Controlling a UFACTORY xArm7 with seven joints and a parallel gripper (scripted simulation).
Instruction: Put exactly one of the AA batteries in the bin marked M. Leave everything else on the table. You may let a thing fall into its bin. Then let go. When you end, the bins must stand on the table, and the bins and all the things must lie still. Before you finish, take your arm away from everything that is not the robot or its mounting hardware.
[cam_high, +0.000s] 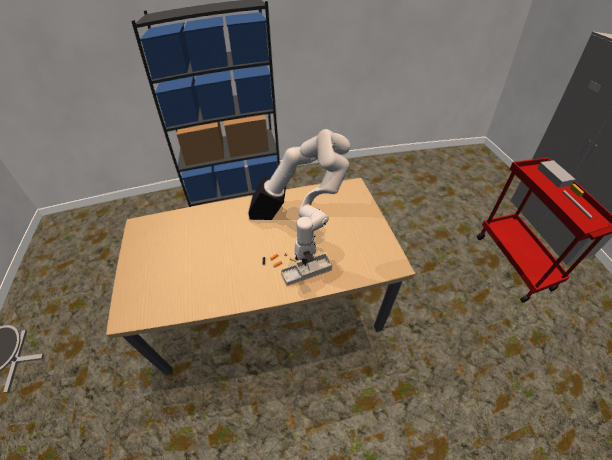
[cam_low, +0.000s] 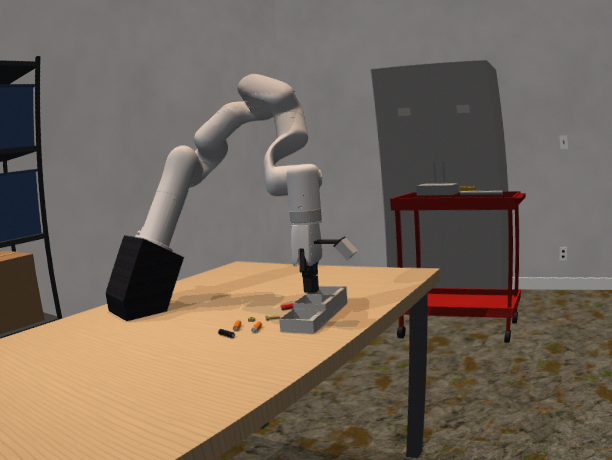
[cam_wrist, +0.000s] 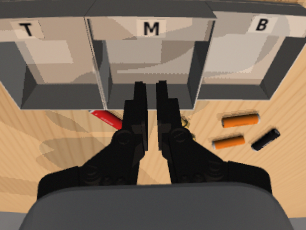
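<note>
Right now my hand is 10 mm short of the bin tray and 60 mm above it. Round my hand: brass bolt: 80 mm behind, 70 mm to the right, 80 mm below; then brass nut: 120 mm behind, 100 mm to the right, 80 mm below; then red AA battery: 100 mm behind, 30 mm to the left, 80 mm below.
</note>
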